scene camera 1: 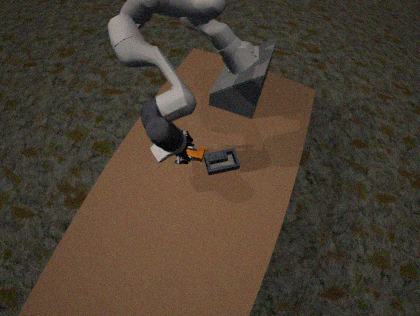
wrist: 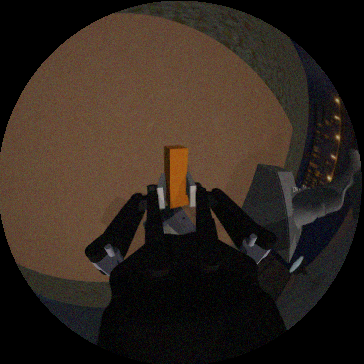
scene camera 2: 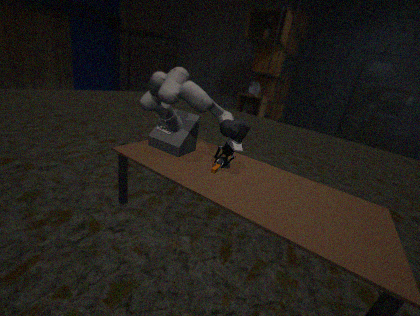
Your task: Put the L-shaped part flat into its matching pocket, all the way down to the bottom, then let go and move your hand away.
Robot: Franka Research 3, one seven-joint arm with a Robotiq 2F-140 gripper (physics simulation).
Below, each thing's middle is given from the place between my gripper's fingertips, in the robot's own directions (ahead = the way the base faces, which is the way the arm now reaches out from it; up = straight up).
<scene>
Right now the grey pocket block [scene camera 1: 226,160] is 13 cm to the left of my hand and 1 cm above it. From my hand the other things lie so: orange L-shaped part [wrist: 175,156]: 1 cm behind, 1 cm to the right.
</scene>
